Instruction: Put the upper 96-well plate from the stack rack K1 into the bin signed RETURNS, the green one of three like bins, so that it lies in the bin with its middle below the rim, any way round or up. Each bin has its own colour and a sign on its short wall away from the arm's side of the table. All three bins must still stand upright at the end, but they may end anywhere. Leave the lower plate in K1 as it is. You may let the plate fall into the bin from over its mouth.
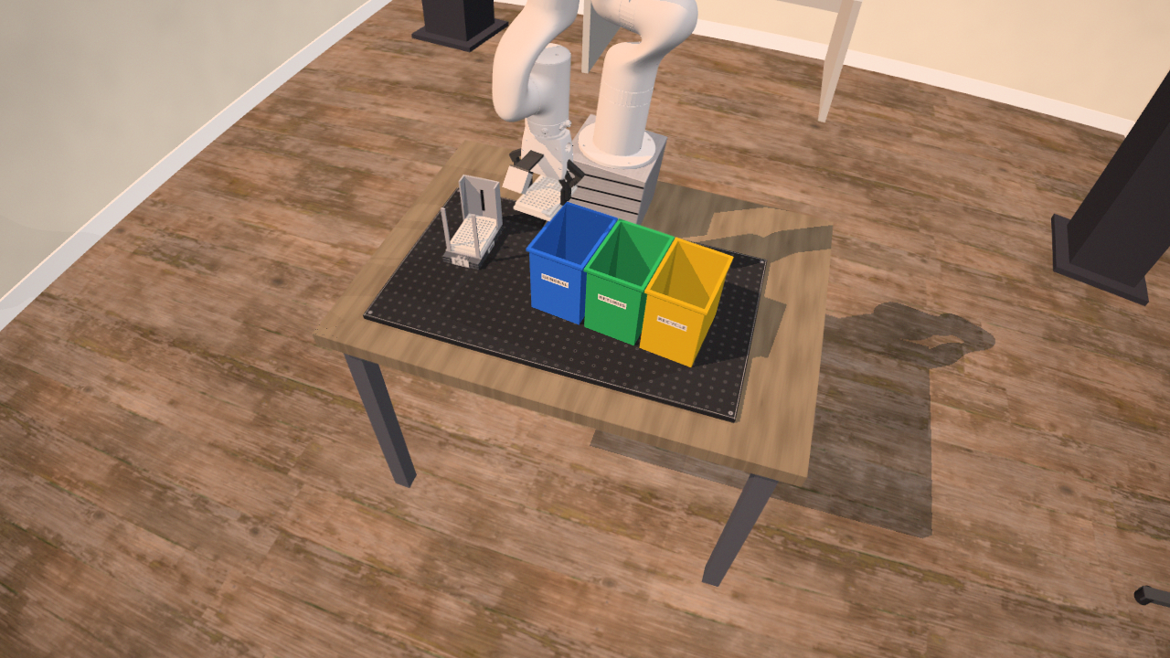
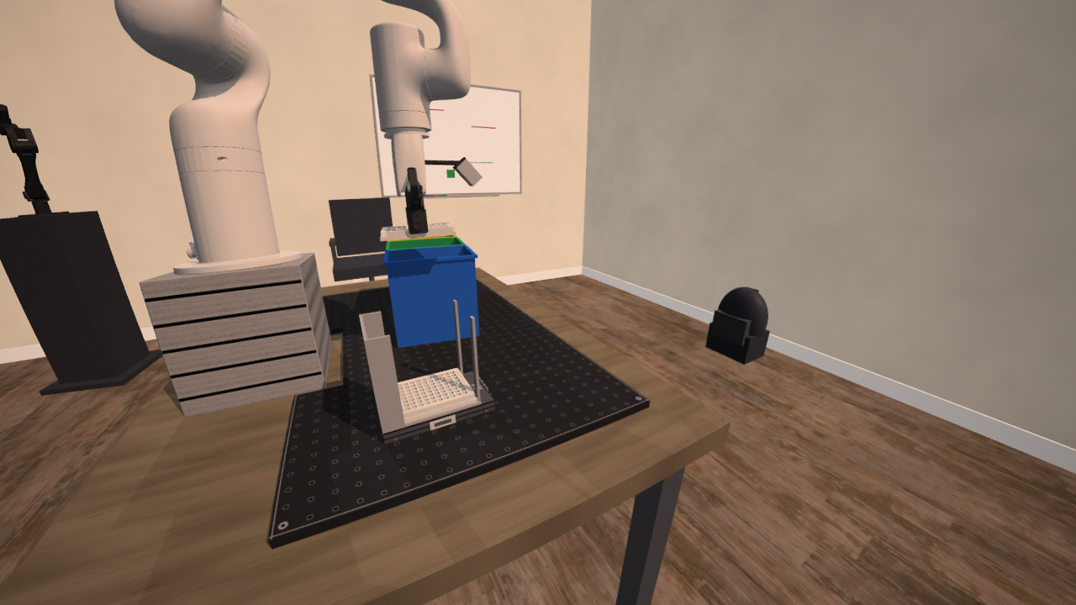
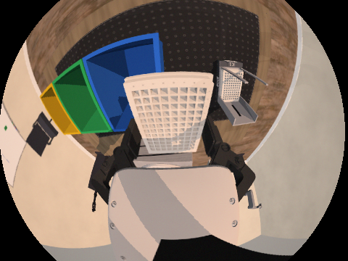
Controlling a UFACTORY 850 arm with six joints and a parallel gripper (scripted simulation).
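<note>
Right now my hand is 20 mm short of the green returns bin, 210 mm to the right of it and 160 mm above it. From my hand the other things lie so: yellow bin (10 mm ahead, 340 mm to the left, 160 mm below); blue bin (20 mm ahead, 80 mm to the left, 160 mm below).
</note>
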